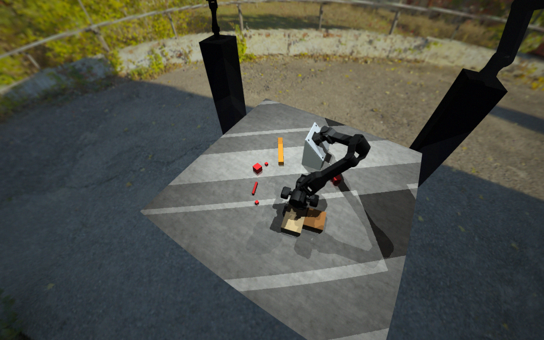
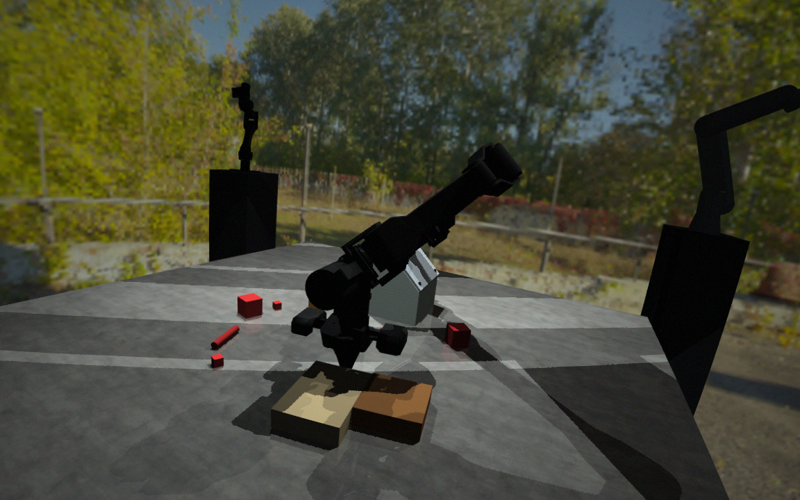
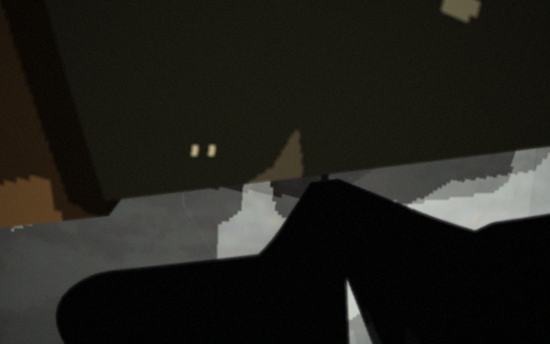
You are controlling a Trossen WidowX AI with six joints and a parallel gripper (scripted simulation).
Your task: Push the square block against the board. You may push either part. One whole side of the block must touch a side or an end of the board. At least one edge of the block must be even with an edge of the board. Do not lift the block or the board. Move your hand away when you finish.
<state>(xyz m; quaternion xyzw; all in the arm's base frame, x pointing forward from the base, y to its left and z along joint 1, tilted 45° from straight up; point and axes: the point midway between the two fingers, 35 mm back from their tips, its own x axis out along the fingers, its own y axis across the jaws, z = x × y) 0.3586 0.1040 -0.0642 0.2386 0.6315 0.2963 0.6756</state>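
Right now my gripper tip is 110 mm to the right of the brown square block, 50 mm short of it and 10 mm below it. Round my gripper tip: orange bar (320 mm behind, 240 mm to the right, 10 mm above); then red rod (260 mm to the right); then tan board (90 mm ahead, 10 mm to the left, 10 mm above).
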